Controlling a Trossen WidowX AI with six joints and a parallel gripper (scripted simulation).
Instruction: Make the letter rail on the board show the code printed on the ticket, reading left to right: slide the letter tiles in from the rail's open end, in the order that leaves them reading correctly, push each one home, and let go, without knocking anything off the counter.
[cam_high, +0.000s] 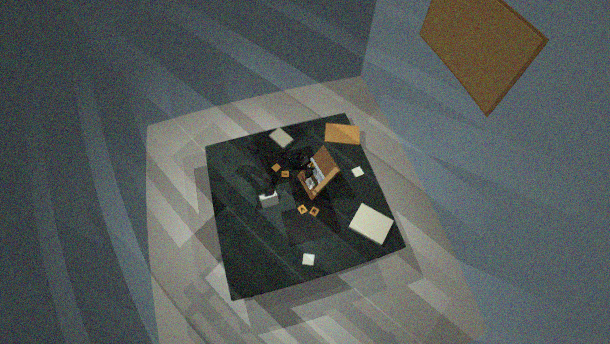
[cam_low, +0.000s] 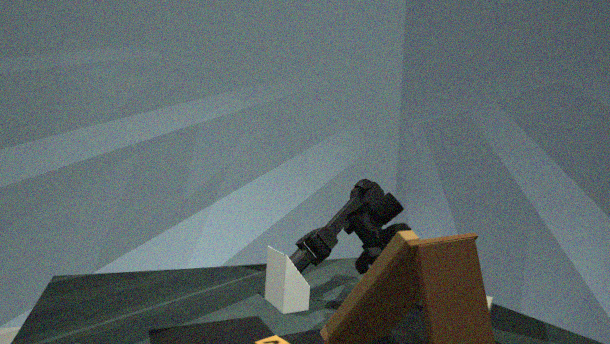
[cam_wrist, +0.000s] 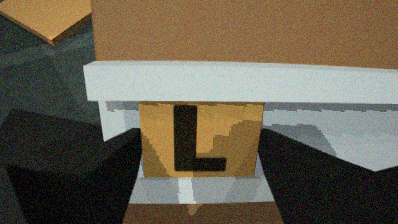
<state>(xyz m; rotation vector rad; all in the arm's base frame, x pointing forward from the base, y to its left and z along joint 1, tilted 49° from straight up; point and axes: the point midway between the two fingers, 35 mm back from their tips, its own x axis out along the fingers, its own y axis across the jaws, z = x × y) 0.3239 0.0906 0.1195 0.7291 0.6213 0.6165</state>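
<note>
Now: gripper tip 10 cm to the left of the white ticket, 9 cm above it and 3 cm past it. The rest, counted from my gripper tip: flat orange panel 35 cm to the left, 34 cm ahead, 15 cm below; orange letter tile right at my gripper tip; yellow letter tile 27 cm to the right, 15 cm below, 12 cm behind.
</note>
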